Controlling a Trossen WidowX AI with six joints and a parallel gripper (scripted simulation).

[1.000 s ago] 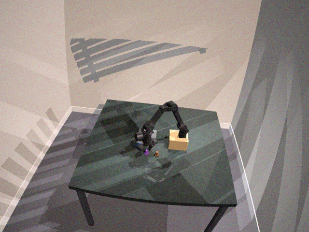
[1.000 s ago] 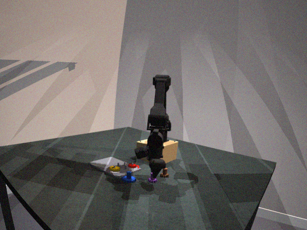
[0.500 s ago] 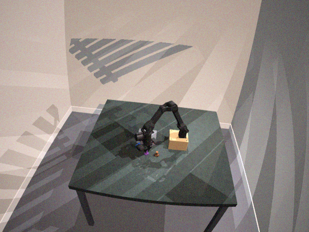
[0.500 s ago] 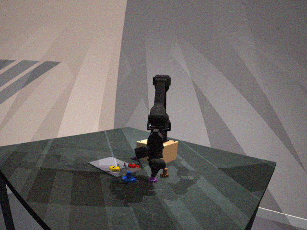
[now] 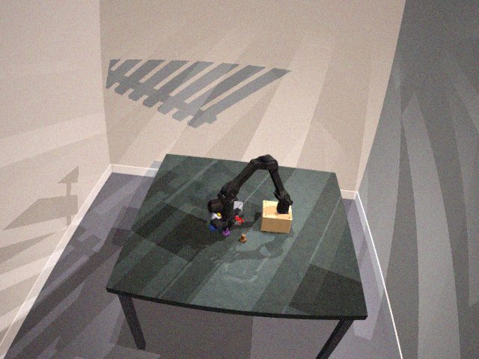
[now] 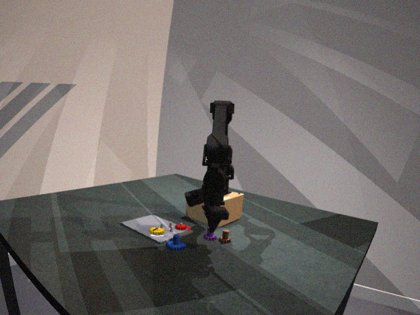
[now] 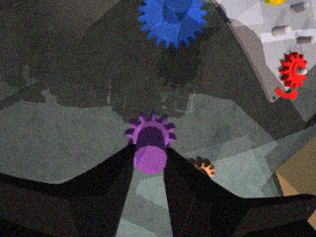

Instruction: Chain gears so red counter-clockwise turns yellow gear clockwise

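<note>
The red gear lies 70 mm behind my gripper tip, 160 mm to the right of it and 50 mm below it. Also, from my gripper tip: blue gear (60 mm ahead, 90 mm to the right, 50 mm below); purple gear (10 mm below); brown gear (90 mm behind, 50 mm below).
</note>
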